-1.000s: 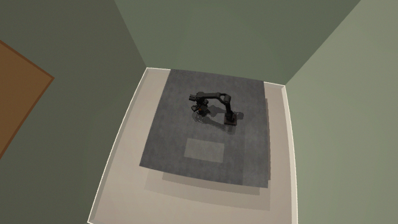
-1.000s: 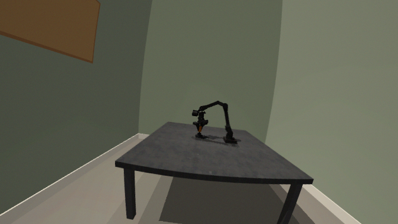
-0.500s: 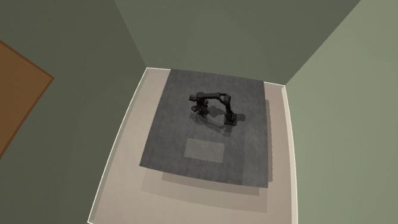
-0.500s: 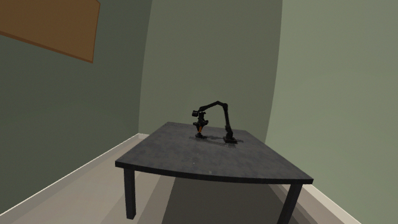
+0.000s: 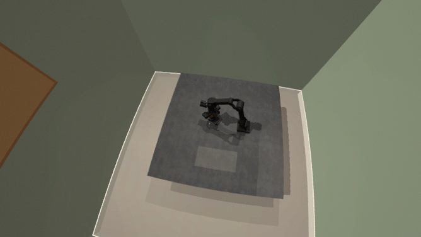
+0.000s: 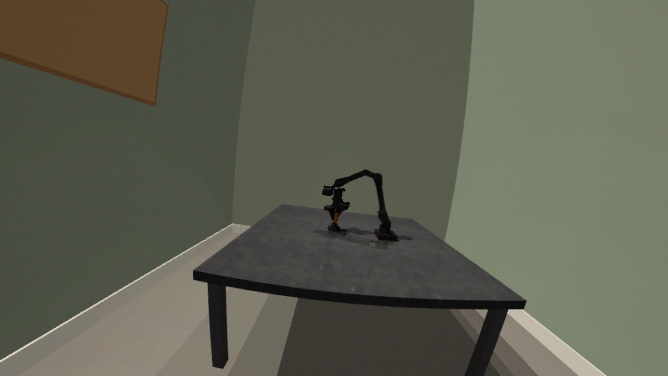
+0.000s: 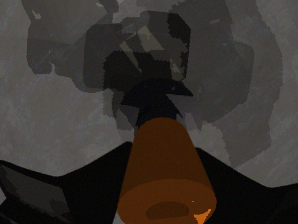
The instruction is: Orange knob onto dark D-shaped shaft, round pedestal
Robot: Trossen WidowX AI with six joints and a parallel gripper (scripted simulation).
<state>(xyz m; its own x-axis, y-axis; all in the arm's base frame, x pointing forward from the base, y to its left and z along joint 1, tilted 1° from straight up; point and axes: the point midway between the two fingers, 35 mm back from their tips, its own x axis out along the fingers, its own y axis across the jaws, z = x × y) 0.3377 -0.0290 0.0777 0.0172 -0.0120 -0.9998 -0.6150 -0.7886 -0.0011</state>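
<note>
Right now the orange knob is 20 mm above my gripper tip. From my gripper tip the other things lie so: dark pedestal 40 mm below.
</note>
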